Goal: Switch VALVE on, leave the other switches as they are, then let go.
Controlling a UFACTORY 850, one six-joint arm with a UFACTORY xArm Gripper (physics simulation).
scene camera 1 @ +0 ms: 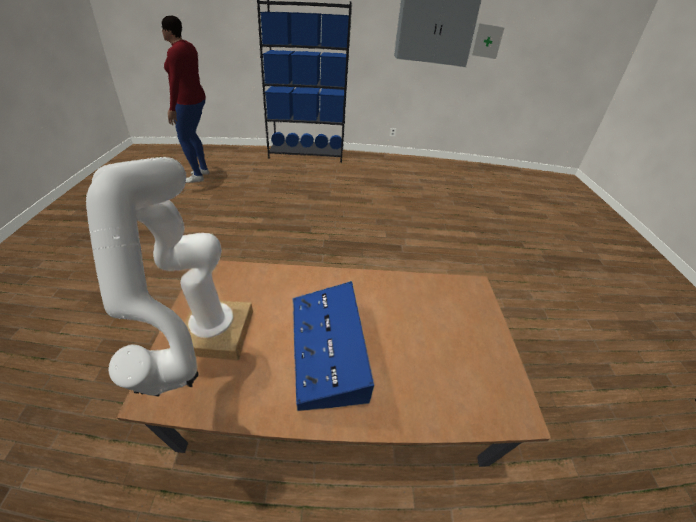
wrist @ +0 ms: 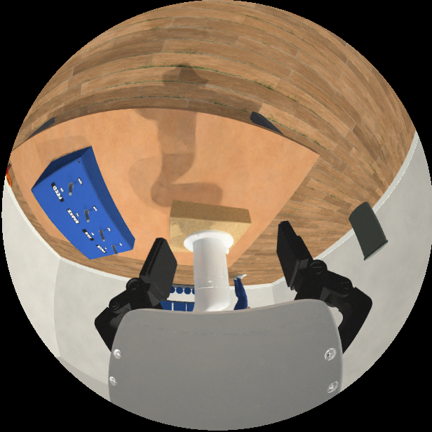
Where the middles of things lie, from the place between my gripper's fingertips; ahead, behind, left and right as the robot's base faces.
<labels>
My gripper is now 39 cm to the right of the blue switch panel (scene camera 1: 340,364), 38 cm short of it and 22 cm above it.
</labels>
